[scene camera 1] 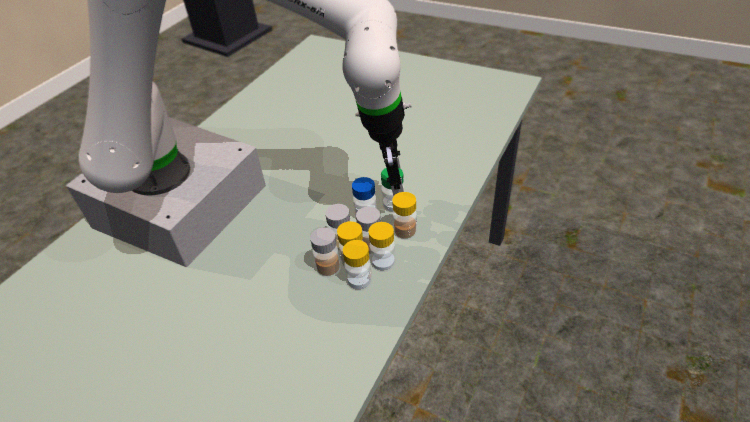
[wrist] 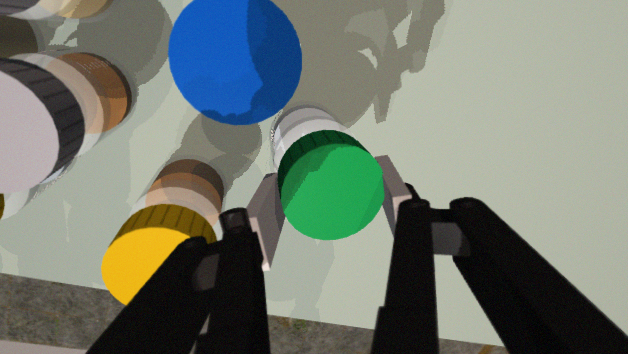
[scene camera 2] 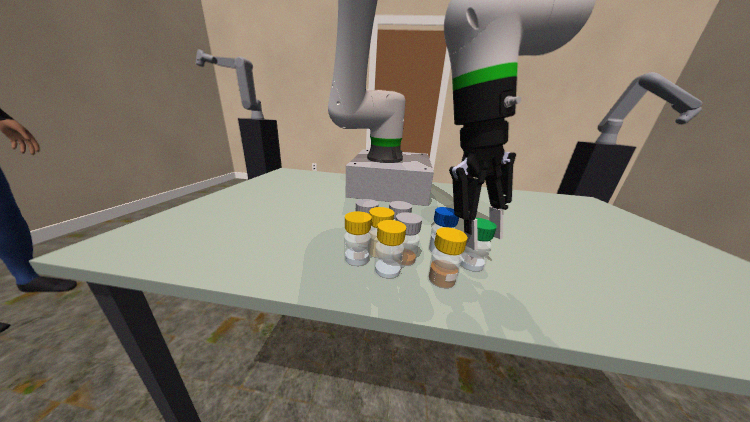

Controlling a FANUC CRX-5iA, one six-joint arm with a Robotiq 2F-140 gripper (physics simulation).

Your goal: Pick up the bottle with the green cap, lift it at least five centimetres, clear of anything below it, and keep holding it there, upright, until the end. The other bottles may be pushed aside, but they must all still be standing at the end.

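Frame: origin at the arm's base, x ahead, y left, z up, level; metres.
Seen in the pictures: gripper, fingertip midpoint: (scene camera 1: 397, 184) (wrist: 329, 185) (scene camera 2: 483, 241); arm's base, link origin: (scene camera 1: 158, 173) (scene camera 2: 384, 158).
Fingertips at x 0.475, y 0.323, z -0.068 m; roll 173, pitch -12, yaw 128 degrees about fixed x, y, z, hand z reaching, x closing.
Offsets run from my fingertips to a thing's top centre. "spot": to the spot under its first point.
The bottle with the green cap @[dx -0.008, dy -0.010, dz +0.038 m] (scene camera 1: 389, 174) (scene camera 2: 485, 229) (wrist: 332, 192) stands at the near-upright, its base seemingly on the table, at the edge of the group. My gripper (scene camera 1: 397, 190) (scene camera 2: 486, 237) (wrist: 329, 185) reaches down to it from above and is shut on it, with one pad against each side of the cap in the wrist view. Part of the bottle is hidden behind the fingers and behind a yellow-capped bottle @[dx +0.066, dy -0.074, dz +0.037 m] (scene camera 1: 404, 215) (scene camera 2: 448, 257) (wrist: 150, 260), which stands close by. A blue-capped bottle @[dx -0.046, dy -0.077, dz +0.037 m] (scene camera 1: 363, 190) (scene camera 2: 445, 216) (wrist: 230, 55) stands on its other side, close to it.
Three grey-capped bottles, among them one at the group's edge @[spot: dx -0.012, dy -0.272, dz +0.037 m] (scene camera 1: 324, 241), and three more yellow-capped bottles, including the nearest one @[dx +0.059, dy -0.256, dz +0.037 m] (scene camera 1: 356, 254) (scene camera 2: 357, 223), stand upright. The robot's base block (scene camera 1: 209, 209) (scene camera 2: 388, 182) and the table edge (scene camera 1: 403, 335) bound the group.
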